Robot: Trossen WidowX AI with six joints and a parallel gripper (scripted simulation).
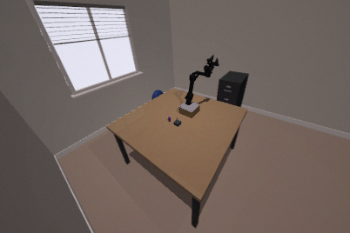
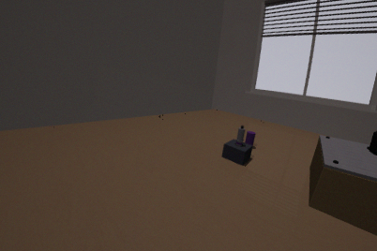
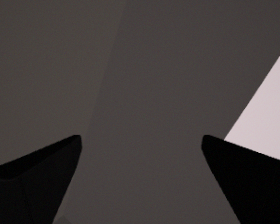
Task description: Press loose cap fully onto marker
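Right now the purple cap is 680 mm ahead of my gripper tip, 630 mm below it and 340 mm to the right of it. From my gripper tip the other things lie so: dark holder block: 700 mm ahead, 630 mm below, 220 mm to the right.
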